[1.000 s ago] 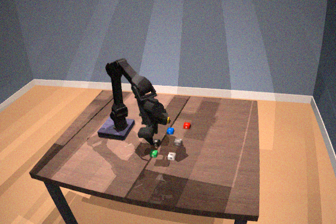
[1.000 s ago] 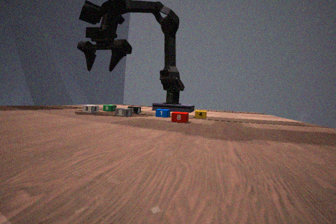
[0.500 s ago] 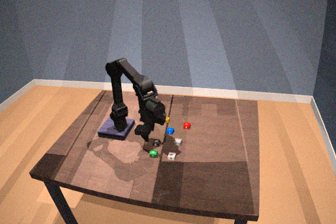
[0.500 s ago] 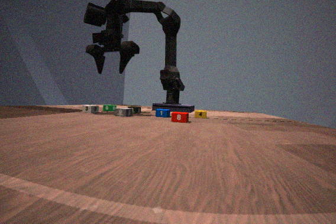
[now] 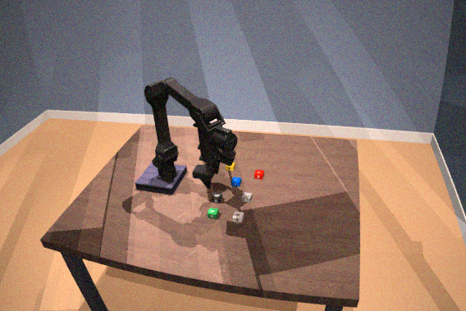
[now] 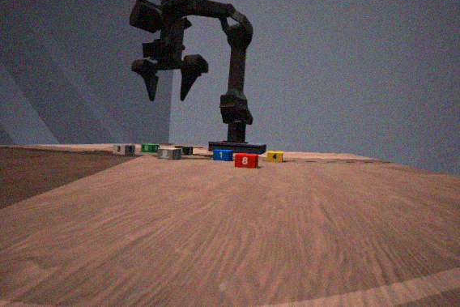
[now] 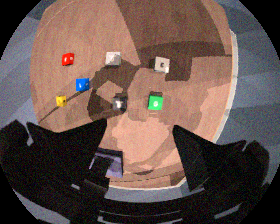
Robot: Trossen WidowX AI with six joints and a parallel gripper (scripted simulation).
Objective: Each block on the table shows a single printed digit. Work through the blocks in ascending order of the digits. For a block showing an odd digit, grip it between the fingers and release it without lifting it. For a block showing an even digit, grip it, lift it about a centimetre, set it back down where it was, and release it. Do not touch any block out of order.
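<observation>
Right now my gripper tip is 110 mm above the green block, 40 mm to the left of it and 10 mm short of it. The rest, counted from my gripper tip: white block marked 3: 110 mm below, 100 mm ahead, 20 mm to the right; dark block: 110 mm below, 50 mm to the left, 20 mm behind; grey block: 110 mm below, 90 mm to the left, 80 mm ahead.
</observation>
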